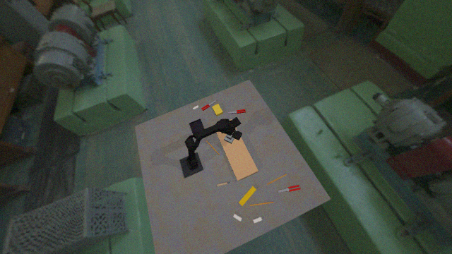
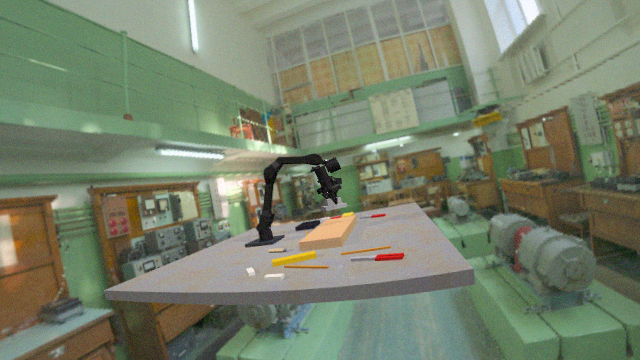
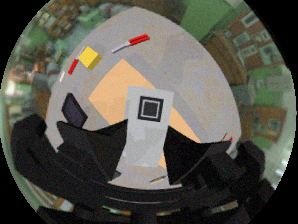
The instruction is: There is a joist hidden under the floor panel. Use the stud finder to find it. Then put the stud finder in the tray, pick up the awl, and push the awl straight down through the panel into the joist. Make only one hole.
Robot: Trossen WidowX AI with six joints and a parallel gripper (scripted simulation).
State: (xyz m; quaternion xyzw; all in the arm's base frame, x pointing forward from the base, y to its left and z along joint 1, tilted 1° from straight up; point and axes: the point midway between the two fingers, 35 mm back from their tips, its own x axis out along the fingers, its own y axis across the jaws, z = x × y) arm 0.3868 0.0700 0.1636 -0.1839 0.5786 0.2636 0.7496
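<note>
My gripper tip is now 26 cm past the dark tray, 25 cm to the right of it and 13 cm above it. The rest, counted from my gripper tip: square indicator (2 cm ahead, 1 cm to the left, 3 cm above); stud finder (1 cm ahead, 2 cm above); awl (19 cm behind, 32 cm to the right, 13 cm below).
</note>
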